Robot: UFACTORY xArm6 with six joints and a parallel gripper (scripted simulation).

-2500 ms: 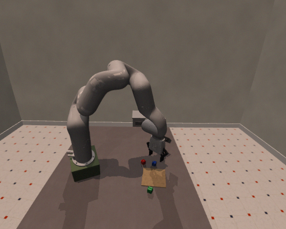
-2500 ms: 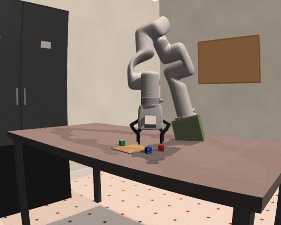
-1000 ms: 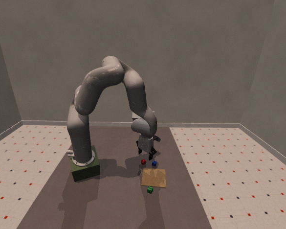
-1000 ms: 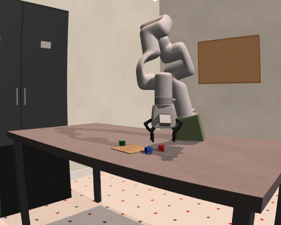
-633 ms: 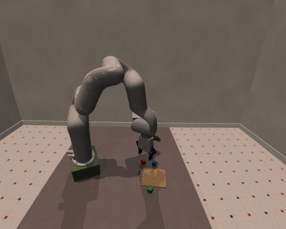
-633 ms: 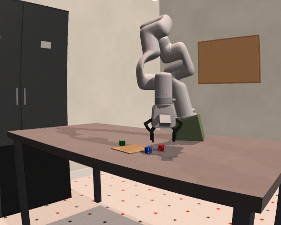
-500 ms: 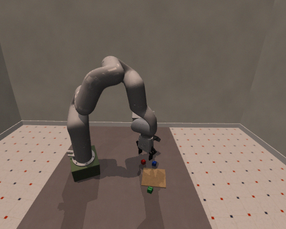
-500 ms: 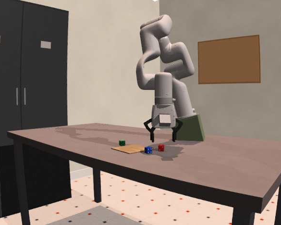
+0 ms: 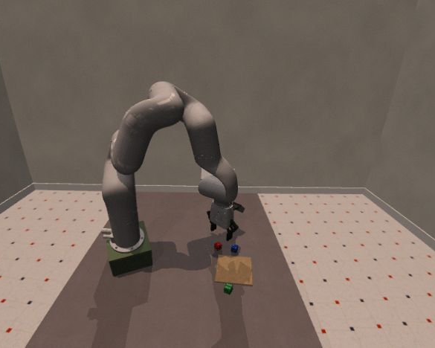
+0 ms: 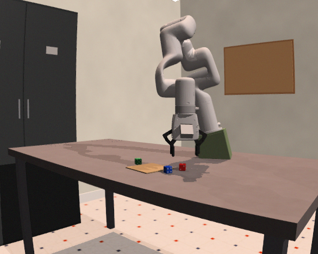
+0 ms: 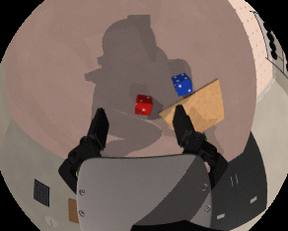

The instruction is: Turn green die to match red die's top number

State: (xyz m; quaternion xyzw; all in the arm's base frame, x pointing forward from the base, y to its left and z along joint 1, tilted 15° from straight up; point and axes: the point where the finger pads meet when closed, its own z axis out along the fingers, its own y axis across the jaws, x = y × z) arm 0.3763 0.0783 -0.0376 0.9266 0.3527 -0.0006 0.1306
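Right now my hand is 24 cm to the left of the green die and 6 cm above it. From my hand the other things lie so: red die 1 cm behind, 2 cm to the right, 6 cm below; tan mat 4 cm ahead, 14 cm to the right, 7 cm below; blue die 6 cm ahead, 4 cm to the right, 6 cm below.
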